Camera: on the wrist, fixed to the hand. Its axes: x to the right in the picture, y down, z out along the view.
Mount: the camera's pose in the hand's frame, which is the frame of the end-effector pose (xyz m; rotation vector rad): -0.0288 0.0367 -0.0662 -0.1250 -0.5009 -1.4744
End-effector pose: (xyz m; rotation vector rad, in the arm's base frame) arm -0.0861 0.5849 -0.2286 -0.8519 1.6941 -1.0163
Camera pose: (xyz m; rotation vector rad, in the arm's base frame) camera -0.1433 0.6415 -0.2378 -2.3183 0.4944 -1.3802
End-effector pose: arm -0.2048 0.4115 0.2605 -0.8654 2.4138 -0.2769
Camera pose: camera -0.2430 0.4586 0.3142 -2.2818 0.9690 -0.3540
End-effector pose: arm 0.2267 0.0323 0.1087 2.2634 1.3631 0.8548
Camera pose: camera 0.1973 -0.0104 0.1709 0.7466 1.9908 -0.1443
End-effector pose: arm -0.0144 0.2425 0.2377 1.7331 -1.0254 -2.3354
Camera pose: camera 0.0417 0.1948 0.2715 -1.0697 -0.4146 1.6797
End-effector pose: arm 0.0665 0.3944 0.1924 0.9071 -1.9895 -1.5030
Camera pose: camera 0.1251 0.3801 0.2465 -1.5138 0.8329 1.7364
